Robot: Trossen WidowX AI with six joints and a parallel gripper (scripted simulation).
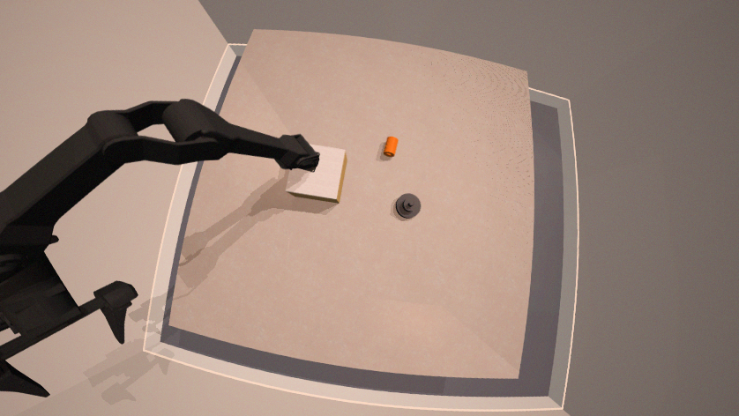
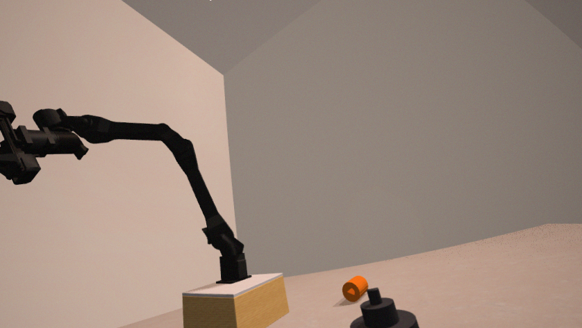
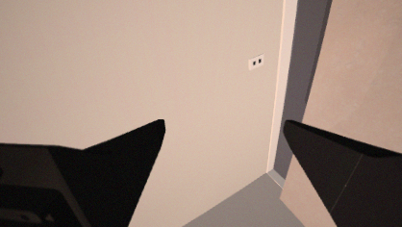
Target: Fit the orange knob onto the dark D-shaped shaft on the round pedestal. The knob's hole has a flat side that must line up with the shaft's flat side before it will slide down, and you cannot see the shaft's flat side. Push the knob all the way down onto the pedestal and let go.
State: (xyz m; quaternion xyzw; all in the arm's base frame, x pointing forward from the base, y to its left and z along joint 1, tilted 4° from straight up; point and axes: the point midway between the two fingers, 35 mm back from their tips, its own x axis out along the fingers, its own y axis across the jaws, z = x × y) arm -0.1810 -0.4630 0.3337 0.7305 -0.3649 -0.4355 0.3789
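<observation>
Right now my gripper tip is 65 cm to the right of the orange knob, 39 cm short of it and 38 cm above it. From my gripper tip the other things lie so: round dark pedestal: 50 cm ahead, 45 cm to the left, 37 cm below.
</observation>
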